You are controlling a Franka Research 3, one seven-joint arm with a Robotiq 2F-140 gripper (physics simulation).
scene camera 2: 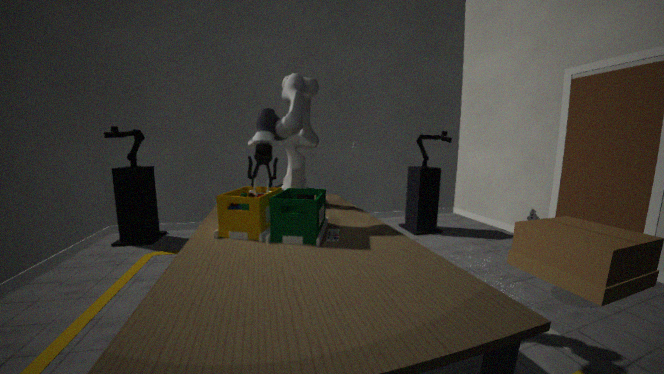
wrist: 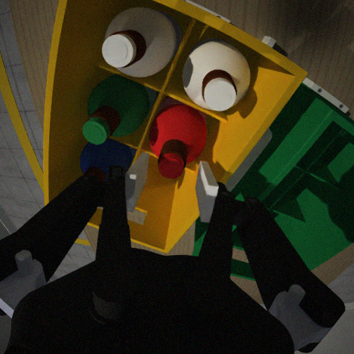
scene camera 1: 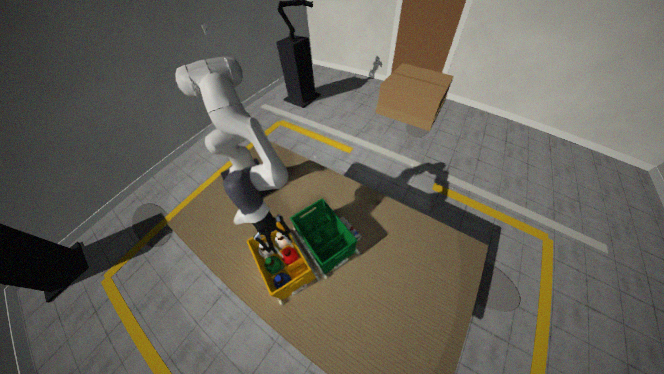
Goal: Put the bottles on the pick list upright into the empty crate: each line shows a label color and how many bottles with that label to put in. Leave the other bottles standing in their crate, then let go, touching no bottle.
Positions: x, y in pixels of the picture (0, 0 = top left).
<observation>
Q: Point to a green bottle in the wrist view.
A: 116, 106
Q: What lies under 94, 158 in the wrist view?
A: A blue bottle.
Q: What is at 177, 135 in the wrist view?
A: A red bottle.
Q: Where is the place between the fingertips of my gripper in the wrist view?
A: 172, 170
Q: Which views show my gripper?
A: Scene camera 2, the wrist view and scene camera 1: all of them.
</observation>
